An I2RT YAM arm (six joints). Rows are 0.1 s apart.
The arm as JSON. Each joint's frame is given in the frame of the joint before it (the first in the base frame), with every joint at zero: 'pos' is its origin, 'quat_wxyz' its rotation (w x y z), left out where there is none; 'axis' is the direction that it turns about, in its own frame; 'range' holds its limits. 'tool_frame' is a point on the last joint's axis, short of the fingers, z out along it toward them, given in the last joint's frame.
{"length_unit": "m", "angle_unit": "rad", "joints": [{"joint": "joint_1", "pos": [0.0, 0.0, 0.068], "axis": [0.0, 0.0, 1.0], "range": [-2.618, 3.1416]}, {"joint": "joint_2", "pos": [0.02, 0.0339, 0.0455], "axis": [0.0, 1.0, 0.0], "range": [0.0, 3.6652]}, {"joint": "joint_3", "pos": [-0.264, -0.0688, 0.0], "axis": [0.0, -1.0, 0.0], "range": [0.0, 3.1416]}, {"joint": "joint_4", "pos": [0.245, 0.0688, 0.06], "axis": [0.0, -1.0, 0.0], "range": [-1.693, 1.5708]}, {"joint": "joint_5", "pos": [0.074, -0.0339, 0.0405], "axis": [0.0, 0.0, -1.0], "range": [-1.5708, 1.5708]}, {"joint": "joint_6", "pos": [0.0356, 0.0, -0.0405], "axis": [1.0, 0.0, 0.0], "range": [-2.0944, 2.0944]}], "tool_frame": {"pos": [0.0, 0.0, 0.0], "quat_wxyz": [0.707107, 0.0, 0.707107, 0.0]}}
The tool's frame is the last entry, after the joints.
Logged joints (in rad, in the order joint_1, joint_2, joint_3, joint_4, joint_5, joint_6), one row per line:
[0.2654, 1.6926, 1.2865, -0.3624, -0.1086, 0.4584]
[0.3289, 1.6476, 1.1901, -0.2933, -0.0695, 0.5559]
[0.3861, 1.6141, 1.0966, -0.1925, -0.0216, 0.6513]
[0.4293, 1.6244, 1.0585, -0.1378, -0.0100, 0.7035]
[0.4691, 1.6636, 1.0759, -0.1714, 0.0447, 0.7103]
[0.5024, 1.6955, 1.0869, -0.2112, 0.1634, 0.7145]
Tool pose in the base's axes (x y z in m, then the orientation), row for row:
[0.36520, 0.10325, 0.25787, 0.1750, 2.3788, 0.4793]
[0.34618, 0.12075, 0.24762, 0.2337, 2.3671, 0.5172]
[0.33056, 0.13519, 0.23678, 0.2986, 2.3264, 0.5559]
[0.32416, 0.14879, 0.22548, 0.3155, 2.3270, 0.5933]
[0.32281, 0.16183, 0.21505, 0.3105, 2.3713, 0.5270]
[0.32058, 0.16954, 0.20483, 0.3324, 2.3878, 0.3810]
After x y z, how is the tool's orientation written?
As a rotation vector, in radians.
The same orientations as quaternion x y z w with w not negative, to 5 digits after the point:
[0.06746, 0.91702, 0.18477, 0.34697]
[0.09006, 0.91224, 0.19932, 0.34637]
[0.11569, 0.90135, 0.21538, 0.35748]
[0.12192, 0.89924, 0.22927, 0.35205]
[0.11926, 0.91081, 0.20242, 0.33945]
[0.12791, 0.91885, 0.14661, 0.34330]

